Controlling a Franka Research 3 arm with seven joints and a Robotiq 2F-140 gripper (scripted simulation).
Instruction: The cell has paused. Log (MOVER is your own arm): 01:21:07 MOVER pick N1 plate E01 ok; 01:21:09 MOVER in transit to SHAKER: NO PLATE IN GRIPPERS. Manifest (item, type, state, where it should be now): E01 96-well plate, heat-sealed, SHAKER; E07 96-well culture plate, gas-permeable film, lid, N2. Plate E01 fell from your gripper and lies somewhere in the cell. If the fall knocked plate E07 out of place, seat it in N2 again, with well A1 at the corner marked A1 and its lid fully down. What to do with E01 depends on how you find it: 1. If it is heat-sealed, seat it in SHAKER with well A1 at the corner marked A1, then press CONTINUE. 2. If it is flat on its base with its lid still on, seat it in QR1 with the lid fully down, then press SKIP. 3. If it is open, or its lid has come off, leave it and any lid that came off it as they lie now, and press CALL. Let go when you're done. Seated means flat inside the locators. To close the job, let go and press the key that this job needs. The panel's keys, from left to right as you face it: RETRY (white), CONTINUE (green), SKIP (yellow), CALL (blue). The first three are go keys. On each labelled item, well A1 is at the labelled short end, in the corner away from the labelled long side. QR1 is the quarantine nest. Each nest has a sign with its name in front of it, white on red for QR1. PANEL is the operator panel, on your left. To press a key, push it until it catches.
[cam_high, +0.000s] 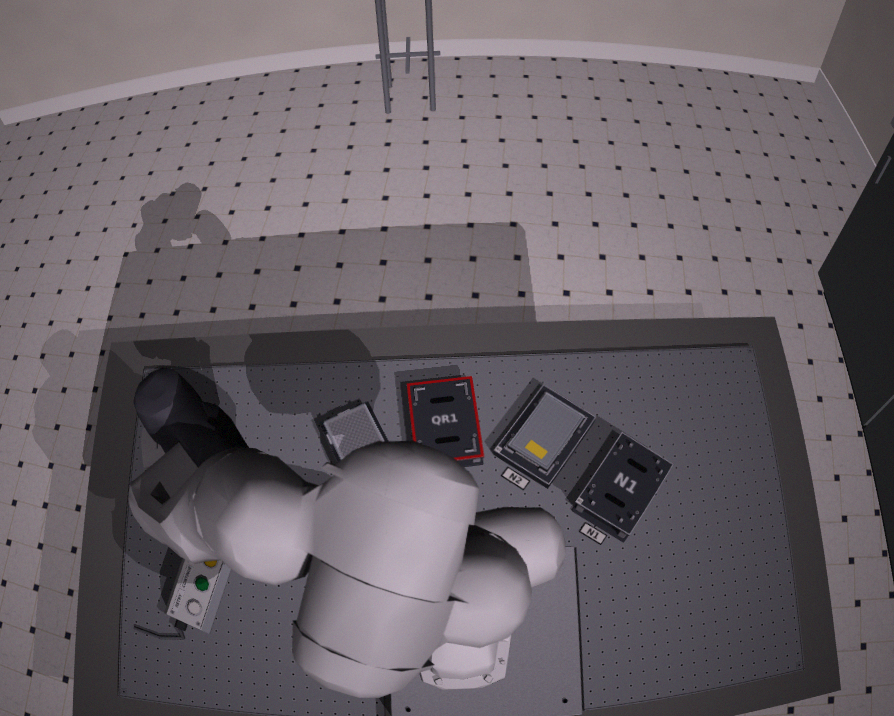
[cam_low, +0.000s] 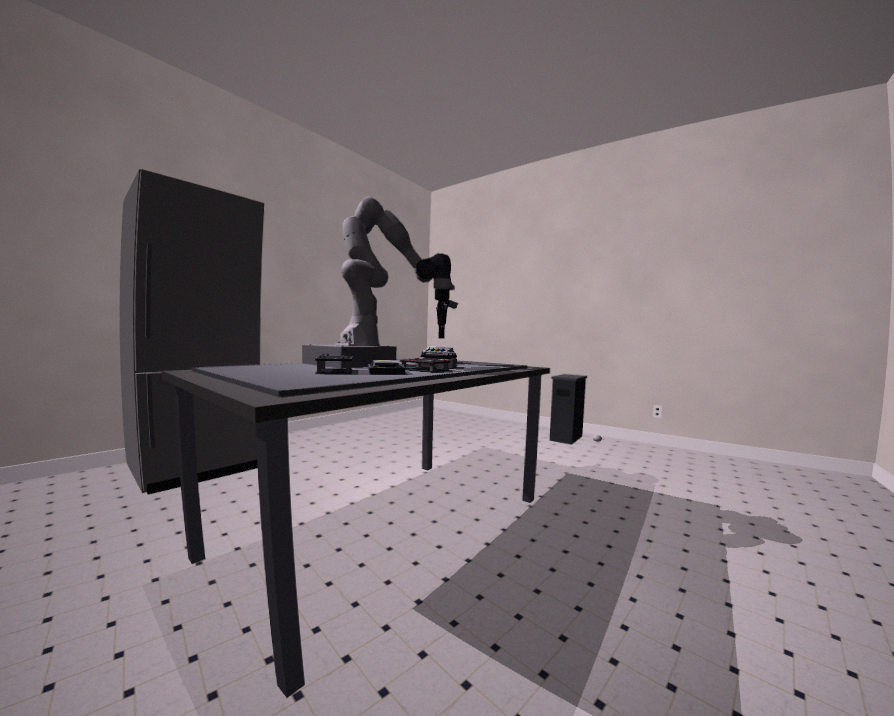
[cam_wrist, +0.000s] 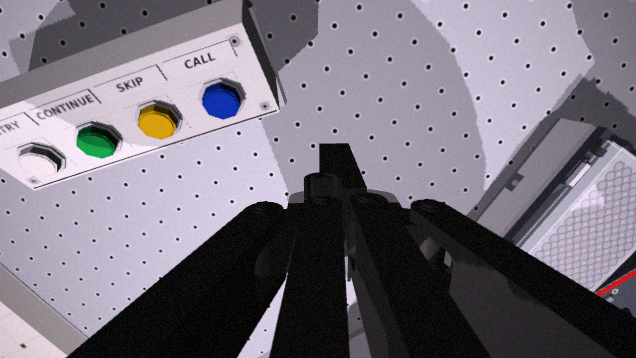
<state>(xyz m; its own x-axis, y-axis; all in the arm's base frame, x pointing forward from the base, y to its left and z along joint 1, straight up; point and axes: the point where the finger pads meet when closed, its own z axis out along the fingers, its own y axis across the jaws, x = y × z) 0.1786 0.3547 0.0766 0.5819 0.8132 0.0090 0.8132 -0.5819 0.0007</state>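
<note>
My gripper is now 14 cm past the green continue key, 10 cm to the right of it and 10 cm above it. Round my hand: blue key: 4 cm behind, 7 cm to the left, 10 cm below; then plate E01: 14 cm ahead, 20 cm to the right, 10 cm below; then yellow key: 9 cm behind, 8 cm to the left, 10 cm below.
</note>
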